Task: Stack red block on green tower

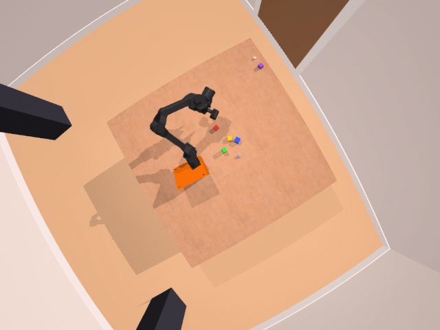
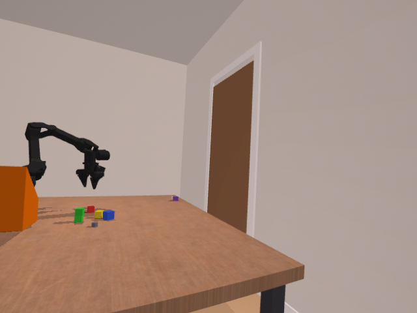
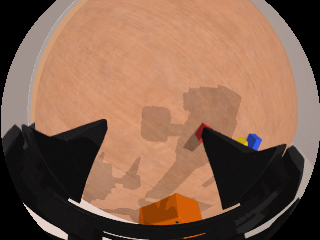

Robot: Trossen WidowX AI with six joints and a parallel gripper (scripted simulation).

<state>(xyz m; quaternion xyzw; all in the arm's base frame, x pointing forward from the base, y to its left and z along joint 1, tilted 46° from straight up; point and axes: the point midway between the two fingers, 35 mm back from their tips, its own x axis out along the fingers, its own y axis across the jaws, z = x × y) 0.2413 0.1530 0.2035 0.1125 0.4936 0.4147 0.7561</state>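
Right now my gripper tip is 110 mm to the left of the red block, 100 mm above it and 10 mm short of it. Round my gripper tip: yellow block (230 mm to the right, 90 mm below, 50 mm ahead); then small grey block (370 mm to the right, 100 mm below, 30 mm ahead); then blue block (270 mm to the right, 90 mm below, 90 mm ahead).
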